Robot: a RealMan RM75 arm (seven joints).
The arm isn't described. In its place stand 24 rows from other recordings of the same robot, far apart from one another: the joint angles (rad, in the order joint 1, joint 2, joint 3, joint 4, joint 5, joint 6, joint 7), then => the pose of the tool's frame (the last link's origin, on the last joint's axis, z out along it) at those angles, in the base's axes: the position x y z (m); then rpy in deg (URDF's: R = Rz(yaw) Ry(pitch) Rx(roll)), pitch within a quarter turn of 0, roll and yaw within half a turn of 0.
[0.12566 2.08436 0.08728 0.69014 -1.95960 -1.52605 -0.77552] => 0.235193 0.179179 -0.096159 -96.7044 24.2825 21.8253
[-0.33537 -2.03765 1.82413 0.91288 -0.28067 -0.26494 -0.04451] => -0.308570 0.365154 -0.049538 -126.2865 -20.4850 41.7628
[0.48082 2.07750 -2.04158 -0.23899 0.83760 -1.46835 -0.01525] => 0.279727 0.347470 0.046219 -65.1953 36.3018 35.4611
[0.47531 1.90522 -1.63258 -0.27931 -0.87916 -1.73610 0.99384] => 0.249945 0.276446 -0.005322 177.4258 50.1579 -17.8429
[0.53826 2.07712 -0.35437 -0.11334 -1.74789 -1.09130 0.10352] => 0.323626 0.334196 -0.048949 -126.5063 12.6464 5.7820
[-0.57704 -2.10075 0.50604 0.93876 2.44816 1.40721 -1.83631] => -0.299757 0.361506 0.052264 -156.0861 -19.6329 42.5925
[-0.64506 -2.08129 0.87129 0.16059 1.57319 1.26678 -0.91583] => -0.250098 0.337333 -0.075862 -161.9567 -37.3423 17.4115
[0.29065 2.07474 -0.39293 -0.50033 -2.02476 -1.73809 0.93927] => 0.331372 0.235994 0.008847 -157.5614 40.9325 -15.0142
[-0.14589 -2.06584 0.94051 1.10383 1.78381 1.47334 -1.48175] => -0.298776 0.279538 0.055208 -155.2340 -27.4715 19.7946
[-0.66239 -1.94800 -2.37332 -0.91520 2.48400 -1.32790 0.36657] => -0.278627 0.406682 0.088345 -162.5567 -27.3686 81.6006
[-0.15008 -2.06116 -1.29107 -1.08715 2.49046 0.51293 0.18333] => -0.245381 0.363165 0.027519 -90.7128 -50.1296 -4.4217
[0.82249 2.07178 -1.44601 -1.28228 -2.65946 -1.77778 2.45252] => 0.133362 0.355998 -0.006464 -160.4202 -30.1739 -29.5794
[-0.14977 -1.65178 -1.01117 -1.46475 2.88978 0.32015 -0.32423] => -0.186314 0.333613 0.045022 -123.9177 -38.9639 -1.0094
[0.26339 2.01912 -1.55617 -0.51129 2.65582 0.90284 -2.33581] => 0.325547 0.330486 -0.006845 -128.2864 49.1565 -17.4794
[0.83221 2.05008 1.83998 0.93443 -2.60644 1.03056 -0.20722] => 0.169384 0.447646 -0.009651 -145.6593 15.8067 -55.2969
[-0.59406 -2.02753 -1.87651 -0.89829 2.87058 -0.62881 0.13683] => -0.290723 0.439985 0.045601 -122.2617 -26.6843 50.8559
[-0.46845 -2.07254 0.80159 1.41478 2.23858 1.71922 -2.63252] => -0.217290 0.336193 0.096257 -171.1193 -21.9780 64.2272
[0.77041 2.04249 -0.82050 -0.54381 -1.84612 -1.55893 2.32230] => 0.171729 0.375826 -0.011455 153.1197 20.9274 -73.1550
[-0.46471 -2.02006 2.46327 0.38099 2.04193 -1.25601 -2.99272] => -0.276082 0.351619 -0.001180 -85.5203 -37.4276 -19.4974
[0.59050 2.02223 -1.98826 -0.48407 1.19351 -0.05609 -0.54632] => 0.315439 0.399175 -0.062034 -124.6694 25.2121 -39.9315
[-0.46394 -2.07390 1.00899 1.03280 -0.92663 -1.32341 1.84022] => -0.263119 0.356809 0.017235 -156.6178 1.6975 1.1967
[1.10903 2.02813 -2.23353 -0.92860 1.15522 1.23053 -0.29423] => 0.087096 0.311070 -0.143964 -171.7720 -30.2978 -26.5954
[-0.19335 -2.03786 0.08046 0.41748 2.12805 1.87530 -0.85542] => -0.357812 0.188580 0.036030 -146.5703 -49.1864 12.9246
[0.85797 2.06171 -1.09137 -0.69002 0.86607 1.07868 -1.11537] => 0.181234 0.431936 -0.035397 -158.9477 7.5078 -30.2559
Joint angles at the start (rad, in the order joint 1, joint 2, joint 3, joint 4, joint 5, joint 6, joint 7):
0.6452, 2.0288, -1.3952, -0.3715, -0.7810, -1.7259, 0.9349
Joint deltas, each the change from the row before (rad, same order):
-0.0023, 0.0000, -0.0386, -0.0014, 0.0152, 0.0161, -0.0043
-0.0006, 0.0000, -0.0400, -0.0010, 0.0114, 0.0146, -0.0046
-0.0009, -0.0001, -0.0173, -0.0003, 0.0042, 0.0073, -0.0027
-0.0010, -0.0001, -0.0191, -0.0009, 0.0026, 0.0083, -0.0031
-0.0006, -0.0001, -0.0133, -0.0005, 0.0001, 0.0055, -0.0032
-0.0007, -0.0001, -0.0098, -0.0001, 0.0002, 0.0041, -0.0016
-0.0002, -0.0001, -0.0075, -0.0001, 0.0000, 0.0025, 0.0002
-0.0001, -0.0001, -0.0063, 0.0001, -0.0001, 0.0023, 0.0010
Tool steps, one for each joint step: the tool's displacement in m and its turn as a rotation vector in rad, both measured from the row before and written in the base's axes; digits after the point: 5 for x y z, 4 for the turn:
0.00010, -0.00133, -0.00516, -0.0125, -0.0173, -0.0014
-0.00026, -0.00184, -0.00580, -0.0154, -0.0206, 0.0034
0.00027, -0.00087, -0.00263, -0.0061, -0.0103, 0.0005
0.00030, -0.00112, -0.00311, -0.0072, -0.0131, 0.0018
0.00028, -0.00096, -0.00234, -0.0050, -0.0106, 0.0026
0.00036, -0.00075, -0.00172, -0.0043, -0.0077, 0.0011
0.00015, -0.00061, -0.00128, -0.0048, -0.0054, 0.0011
0.00017, -0.00050, -0.00111, -0.0048, -0.0047, 0.0004

